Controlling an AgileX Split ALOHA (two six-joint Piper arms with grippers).
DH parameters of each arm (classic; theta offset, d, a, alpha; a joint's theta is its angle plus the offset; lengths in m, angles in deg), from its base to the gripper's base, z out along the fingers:
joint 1: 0 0.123 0 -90
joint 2: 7.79 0 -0.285 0
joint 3: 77.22 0 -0.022 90
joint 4: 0 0.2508 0 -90
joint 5: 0 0 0.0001 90
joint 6: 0 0.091 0 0
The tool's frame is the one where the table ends.
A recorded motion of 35 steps. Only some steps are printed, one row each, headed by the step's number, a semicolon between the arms.
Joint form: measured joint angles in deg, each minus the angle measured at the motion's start. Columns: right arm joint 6, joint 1, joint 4, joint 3, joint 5, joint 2; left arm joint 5, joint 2, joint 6, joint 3, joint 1, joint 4.
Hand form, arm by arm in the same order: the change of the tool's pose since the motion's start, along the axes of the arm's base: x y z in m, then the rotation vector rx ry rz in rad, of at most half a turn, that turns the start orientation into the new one. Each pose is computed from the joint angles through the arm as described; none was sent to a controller.
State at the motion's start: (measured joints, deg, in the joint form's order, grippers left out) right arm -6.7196 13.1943 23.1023 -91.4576 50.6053 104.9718; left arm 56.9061 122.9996 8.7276 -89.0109 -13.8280 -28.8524
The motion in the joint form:
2: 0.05 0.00 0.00 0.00 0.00 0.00; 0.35 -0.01 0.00 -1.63 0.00 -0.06
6: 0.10 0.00 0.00 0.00 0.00 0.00; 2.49 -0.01 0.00 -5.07 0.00 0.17
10: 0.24 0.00 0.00 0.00 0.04 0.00; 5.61 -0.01 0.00 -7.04 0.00 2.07
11: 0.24 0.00 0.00 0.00 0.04 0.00; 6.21 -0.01 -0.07 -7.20 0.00 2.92
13: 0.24 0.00 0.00 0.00 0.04 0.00; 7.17 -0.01 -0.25 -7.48 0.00 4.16
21: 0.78 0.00 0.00 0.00 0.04 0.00; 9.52 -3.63 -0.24 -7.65 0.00 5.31
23: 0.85 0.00 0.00 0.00 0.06 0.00; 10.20 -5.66 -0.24 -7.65 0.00 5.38
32: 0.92 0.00 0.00 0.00 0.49 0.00; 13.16 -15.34 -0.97 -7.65 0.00 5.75
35: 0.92 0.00 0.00 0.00 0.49 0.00; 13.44 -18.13 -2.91 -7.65 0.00 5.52
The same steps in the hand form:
2: 0.0000 0.0000 0.0000 0.0004 0.0004 -0.0007; 0.0044 -0.0013 0.0070 -0.0078 -0.0220 -0.0021
6: 0.0000 0.0000 0.0000 0.0008 0.0007 -0.0014; 0.0110 -0.0035 0.0217 -0.0186 -0.0475 -0.0200
10: -0.0001 0.0000 0.0000 0.0017 0.0024 -0.0031; 0.0115 -0.0024 0.0290 0.0039 -0.0384 -0.0568
11: -0.0001 0.0000 0.0000 0.0017 0.0024 -0.0031; 0.0110 -0.0014 0.0291 0.0168 -0.0341 -0.0658
13: -0.0001 0.0000 0.0000 0.0017 0.0024 -0.0031; 0.0103 0.0001 0.0296 0.0357 -0.0265 -0.0779
21: -0.0001 0.0000 0.0000 0.0059 0.0063 -0.0106; 0.0026 0.0029 0.0569 0.0427 -0.0578 -0.1001
23: -0.0001 0.0000 0.0000 0.0063 0.0071 -0.0114; -0.0017 0.0039 0.0719 0.0377 -0.0819 -0.1043
32: -0.0007 0.0000 -0.0004 0.0057 0.0144 -0.0095; -0.0288 0.0104 0.1405 0.0153 -0.1969 -0.1107
35: -0.0007 0.0000 -0.0004 0.0057 0.0144 -0.0095; -0.0379 0.0123 0.1596 -0.0007 -0.2252 -0.0801

